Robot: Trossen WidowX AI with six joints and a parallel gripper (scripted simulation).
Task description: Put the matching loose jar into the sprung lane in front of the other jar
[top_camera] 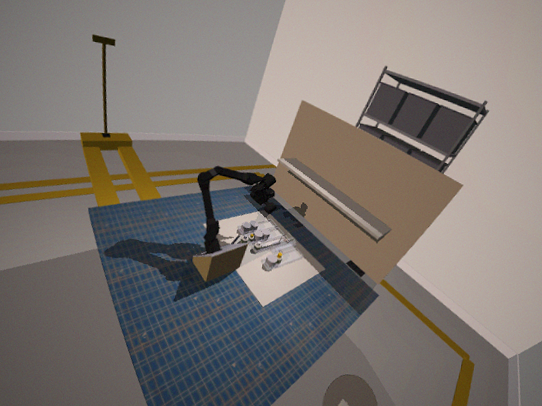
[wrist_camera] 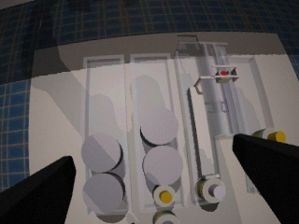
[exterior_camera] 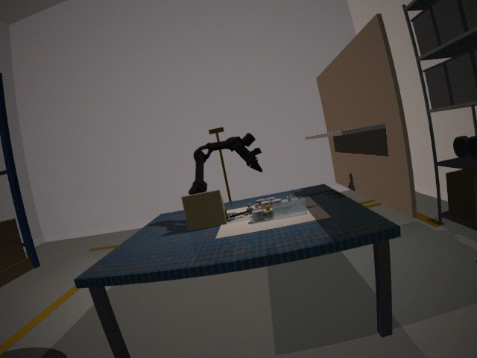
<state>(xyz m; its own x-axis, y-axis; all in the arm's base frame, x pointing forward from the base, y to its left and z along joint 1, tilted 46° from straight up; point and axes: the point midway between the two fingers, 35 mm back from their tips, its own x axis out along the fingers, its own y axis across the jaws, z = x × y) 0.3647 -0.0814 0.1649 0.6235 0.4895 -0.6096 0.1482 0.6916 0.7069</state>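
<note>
Now: gripper tip 10 mm past the white mat, 110 mm to the left of it and 230 mm above it. Also, from my gripper tip: shelf 430 mm ahead, 160 mm to the right, 140 mm above; clear lane unit 60 mm ahead, 150 mm to the right, 210 mm below; brown wall board 540 mm ahead, 170 mm to the right, 170 mm above.
</note>
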